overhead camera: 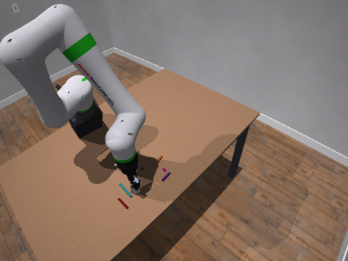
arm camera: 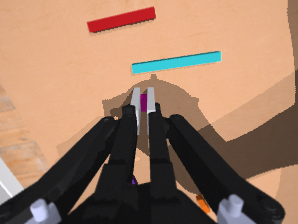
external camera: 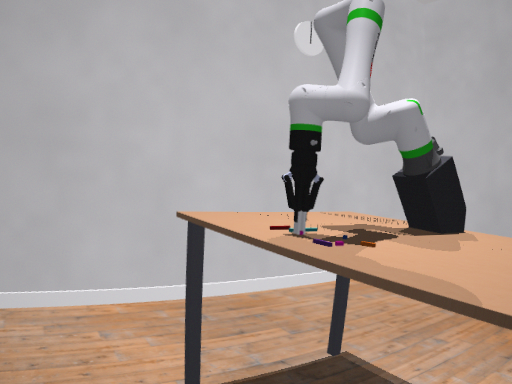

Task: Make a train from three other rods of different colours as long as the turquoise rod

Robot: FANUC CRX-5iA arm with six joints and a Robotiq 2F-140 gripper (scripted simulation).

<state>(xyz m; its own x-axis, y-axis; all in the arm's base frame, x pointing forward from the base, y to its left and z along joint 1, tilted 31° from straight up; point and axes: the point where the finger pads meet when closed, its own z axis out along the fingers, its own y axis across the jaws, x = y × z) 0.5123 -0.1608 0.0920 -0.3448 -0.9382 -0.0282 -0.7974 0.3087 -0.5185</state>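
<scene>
My hand is 6 cm past the blue rod, 12 cm to the right of it and 3 cm above it. The rest, counted from my hand: purple rod 8 cm ahead, 14 cm to the left, 3 cm below; then red rod 2 cm behind, 9 cm to the right, 3 cm below; then turquoise rod 5 cm behind, 3 cm to the right, 3 cm below.
</scene>
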